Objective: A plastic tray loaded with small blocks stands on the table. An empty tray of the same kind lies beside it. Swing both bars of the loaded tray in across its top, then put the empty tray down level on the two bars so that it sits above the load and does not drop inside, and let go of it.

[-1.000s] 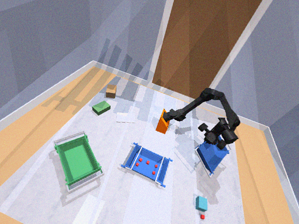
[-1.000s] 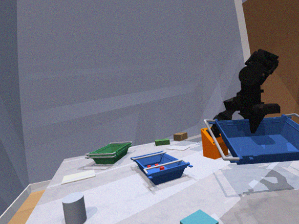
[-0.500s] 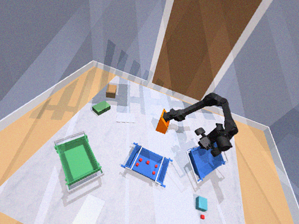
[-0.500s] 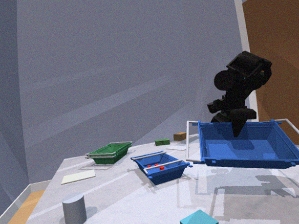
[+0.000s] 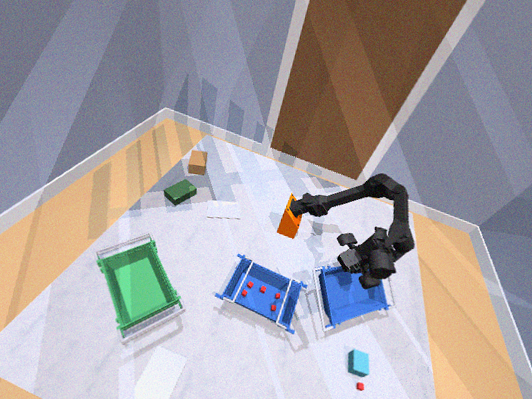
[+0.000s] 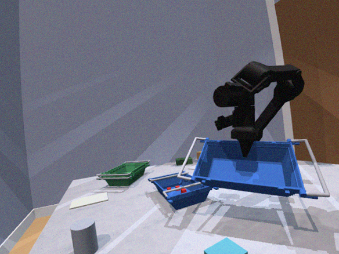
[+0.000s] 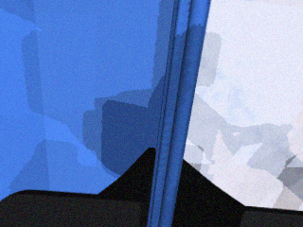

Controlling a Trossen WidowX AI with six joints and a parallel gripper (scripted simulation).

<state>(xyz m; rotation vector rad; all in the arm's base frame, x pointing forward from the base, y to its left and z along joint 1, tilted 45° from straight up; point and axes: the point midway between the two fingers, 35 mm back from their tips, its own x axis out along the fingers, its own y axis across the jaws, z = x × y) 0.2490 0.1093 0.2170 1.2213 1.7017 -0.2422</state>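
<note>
My gripper tip is now 6 cm short of the blue tray and 4 cm to the right of it. The rest, counted from my gripper tip: teal block: 22 cm ahead, 14 cm below, 13 cm to the left; grey cylinder: 46 cm ahead, 13 cm below, 9 cm to the right; red block: 28 cm ahead, 16 cm below, 14 cm to the left.
</note>
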